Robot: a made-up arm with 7 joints.
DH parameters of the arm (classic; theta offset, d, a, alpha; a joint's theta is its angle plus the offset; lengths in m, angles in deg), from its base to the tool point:
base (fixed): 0 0 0 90
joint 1: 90 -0.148 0 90
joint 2: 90 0 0 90
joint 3: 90 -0.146 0 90
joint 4: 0 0 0 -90
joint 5: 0 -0.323 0 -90
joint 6: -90 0 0 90
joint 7: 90 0 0 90
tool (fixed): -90 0 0 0
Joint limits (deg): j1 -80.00..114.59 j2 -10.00..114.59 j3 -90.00..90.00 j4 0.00..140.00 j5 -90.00..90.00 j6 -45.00..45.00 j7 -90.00..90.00
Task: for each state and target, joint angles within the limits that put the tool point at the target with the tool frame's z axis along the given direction. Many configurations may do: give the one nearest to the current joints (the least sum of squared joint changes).
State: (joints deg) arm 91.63 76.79 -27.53 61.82 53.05 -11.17 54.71
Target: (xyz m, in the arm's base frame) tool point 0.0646 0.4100 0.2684 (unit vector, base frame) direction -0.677 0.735 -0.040
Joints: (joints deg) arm 91.00 113.79 -32.32 78.25 75.03 -11.17 90.00
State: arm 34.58 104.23 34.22 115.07 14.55 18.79 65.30
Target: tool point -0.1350 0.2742 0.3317 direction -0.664 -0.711 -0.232
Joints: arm 70.35 113.01 32.54 78.67 -25.34 20.96 87.58
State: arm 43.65 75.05 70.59 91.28 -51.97 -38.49 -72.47
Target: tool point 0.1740 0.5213 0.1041 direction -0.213 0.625 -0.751
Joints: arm 10.86 72.05 43.55 54.46 -84.26 -38.51 -89.97
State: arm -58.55 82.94 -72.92 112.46 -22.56 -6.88 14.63
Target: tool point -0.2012 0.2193 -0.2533 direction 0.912 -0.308 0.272
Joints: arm -56.25 86.21 -71.91 99.72 -33.88 8.69 46.29
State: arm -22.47 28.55 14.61 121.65 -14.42 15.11 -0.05
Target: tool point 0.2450 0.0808 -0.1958 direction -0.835 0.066 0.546
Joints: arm -21.78 16.53 -16.74 103.97 -15.26 25.49 -3.23
